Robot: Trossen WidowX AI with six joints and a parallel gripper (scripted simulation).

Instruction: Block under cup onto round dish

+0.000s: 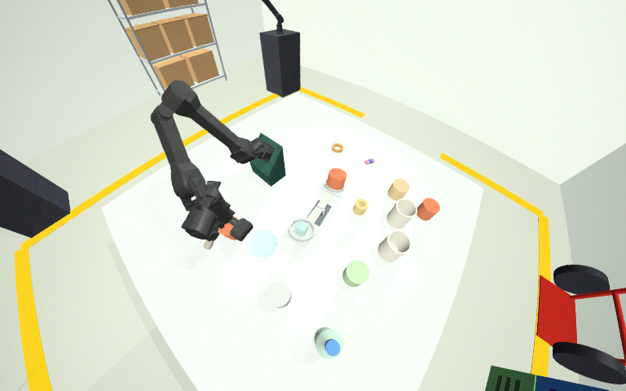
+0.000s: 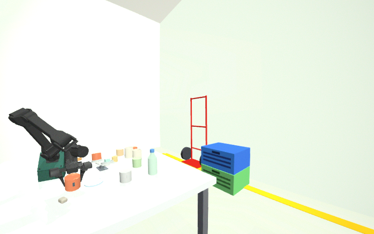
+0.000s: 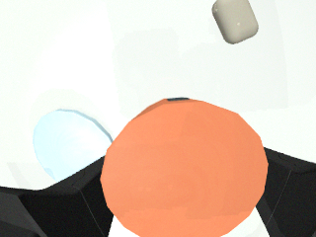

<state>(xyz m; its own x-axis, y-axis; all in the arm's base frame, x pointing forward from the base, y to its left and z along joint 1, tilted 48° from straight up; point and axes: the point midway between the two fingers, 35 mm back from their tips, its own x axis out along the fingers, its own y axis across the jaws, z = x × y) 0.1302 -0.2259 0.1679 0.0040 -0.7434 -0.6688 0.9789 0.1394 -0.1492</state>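
Right now my gripper tip is 10 cm short of the pale round dish, 4 cm to the right of it and 3 cm above it. Round my gripper tip: green cup 38 cm ahead, 18 cm to the left; then tan cylinder 56 cm to the left, 36 cm ahead.
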